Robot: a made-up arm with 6 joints. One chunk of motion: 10 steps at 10 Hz.
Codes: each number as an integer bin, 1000 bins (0 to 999) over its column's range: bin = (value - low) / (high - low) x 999, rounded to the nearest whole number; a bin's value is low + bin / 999 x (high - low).
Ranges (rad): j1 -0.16..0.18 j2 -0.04..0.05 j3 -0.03..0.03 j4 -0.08..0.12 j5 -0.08..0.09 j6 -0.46..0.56
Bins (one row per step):
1: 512 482 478 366 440 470
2: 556 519 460 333 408 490
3: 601 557 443 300 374 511
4: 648 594 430 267 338 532
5: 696 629 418 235 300 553
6: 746 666 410 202 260 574
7: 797 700 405 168 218 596
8: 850 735 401 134 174 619
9: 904 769 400 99 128 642
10: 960 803 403 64 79 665
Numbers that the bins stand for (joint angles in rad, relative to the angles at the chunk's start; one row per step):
1: 0.0143 0.0034 -0.0013 -0.0067 -0.0051 0.0199
2: 0.0292 0.0068 -0.0024 -0.0133 -0.0106 0.0403
3: 0.0445 0.0102 -0.0034 -0.0199 -0.0164 0.0617
4: 0.0605 0.0135 -0.0042 -0.0265 -0.0225 0.0832
5: 0.0769 0.0167 -0.0049 -0.0330 -0.0289 0.1046
6: 0.0939 0.0200 -0.0054 -0.0396 -0.0358 0.1261
7: 0.1113 0.0231 -0.0057 -0.0464 -0.0429 0.1485
8: 0.1293 0.0262 -0.0059 -0.0532 -0.0504 0.1720
9: 0.1477 0.0293 -0.0060 -0.0602 -0.0582 0.1955
10: 0.1667 0.0323 -0.0058 -0.0672 -0.0666 0.2190

